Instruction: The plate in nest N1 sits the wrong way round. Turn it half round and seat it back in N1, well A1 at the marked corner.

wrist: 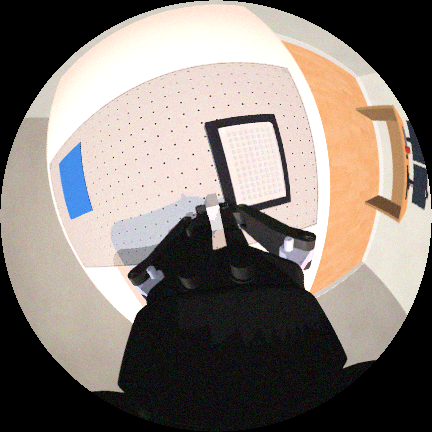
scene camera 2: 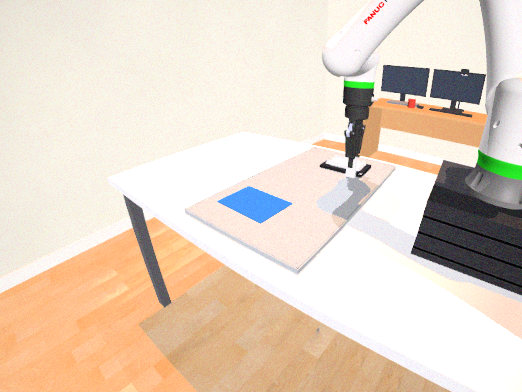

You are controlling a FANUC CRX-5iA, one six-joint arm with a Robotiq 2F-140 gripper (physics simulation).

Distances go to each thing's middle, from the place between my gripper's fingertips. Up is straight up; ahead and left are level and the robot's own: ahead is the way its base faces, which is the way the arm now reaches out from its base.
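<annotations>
The flat blue rectangle (scene camera 2: 253,203) is 10 cm ahead of my hand and 34 cm to the left of it. I find the white well plate (wrist: 251,151) 6 cm ahead of my hand, 7 cm to the right of it and 1 cm above it. And there is the black-rimmed nest (wrist: 216,146), which is 6 cm ahead of my hand and 7 cm to the right of it.
</annotations>
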